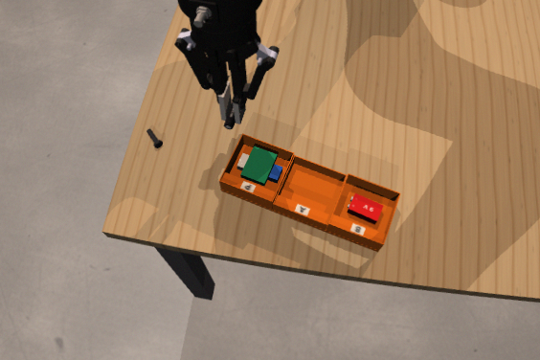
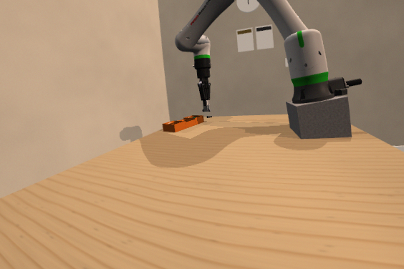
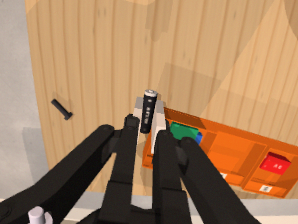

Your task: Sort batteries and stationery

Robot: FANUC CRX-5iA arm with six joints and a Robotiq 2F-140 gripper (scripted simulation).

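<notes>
My gripper is now 12 cm short of the red battery pack, 19 cm to the right of it and 8 cm above it. The rest, counted from my hand: white-and-blue eraser (6 cm ahead, 4 cm to the left, 8 cm below); then black cylindrical battery (3 cm below); then green pad (6 cm ahead, 4 cm to the left, 7 cm below).
</notes>
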